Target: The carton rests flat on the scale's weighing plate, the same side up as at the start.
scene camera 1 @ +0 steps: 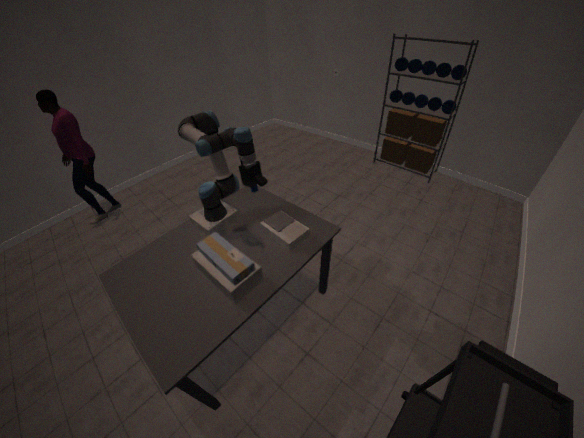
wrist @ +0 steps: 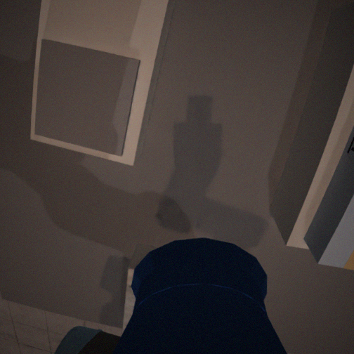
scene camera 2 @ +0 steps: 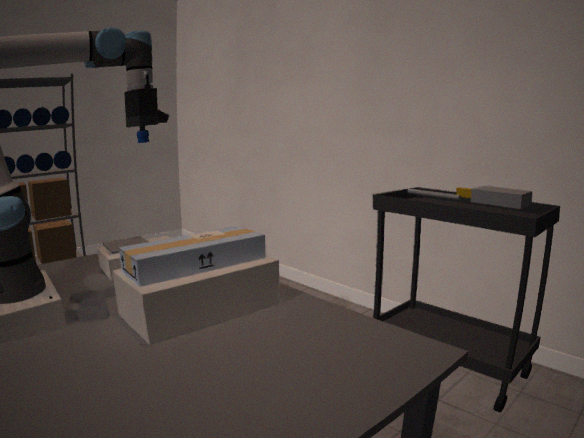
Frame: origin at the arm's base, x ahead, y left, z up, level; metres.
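Seen in the pictures: hand at its tool point: (scene camera 1: 254, 190) (scene camera 2: 143, 142); arm's base at its link origin: (scene camera 1: 215, 214) (scene camera 2: 17, 291).
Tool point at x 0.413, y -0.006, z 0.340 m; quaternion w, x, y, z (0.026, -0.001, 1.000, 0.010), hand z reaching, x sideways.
Offsets run from my tool point to a thing's middle. "*": to the spot under its first point. Level surfaces: height alone.
The carton @[dx -0.032, dy -0.267, dz -0.267 m] (scene camera 1: 223, 254) (scene camera 2: 172, 266) (wrist: 336, 242), blue-grey with orange tape, lies flat on a pale block @[dx -0.036, dy -0.274, dz -0.355 m] (scene camera 1: 212, 273) (scene camera 2: 210, 302) (wrist: 319, 192). The arrows on its long side point up in scene view 2. The scale @[dx +0.049, dy +0.159, dz -0.369 m] (scene camera 1: 295, 233) (scene camera 2: 107, 260) (wrist: 144, 90) is a lower pale box with a grey weighing plate @[* dx +0.007, dy +0.157, dz -0.326 m] (scene camera 1: 278, 221) (scene camera 2: 126, 244) (wrist: 82, 97), on which no carton rests. My gripper (scene camera 1: 254, 189) (scene camera 2: 143, 136) (wrist: 200, 267), a blue suction cup, points down with suction off. It hangs high above the table, apart from the carton and the scale, holding nothing.
The arm's base stands on a pale plinth (scene camera 1: 197, 217) at the table @[dz -0.412 m] (scene camera 1: 165, 320) (scene camera 2: 280, 380). A dark cart (scene camera 1: 520, 367) (scene camera 2: 450, 214) stands beyond the table. A shelf rack (scene camera 1: 389, 75) (scene camera 2: 75, 190) stands at the back, and a person (scene camera 1: 72, 135) is at the left wall.
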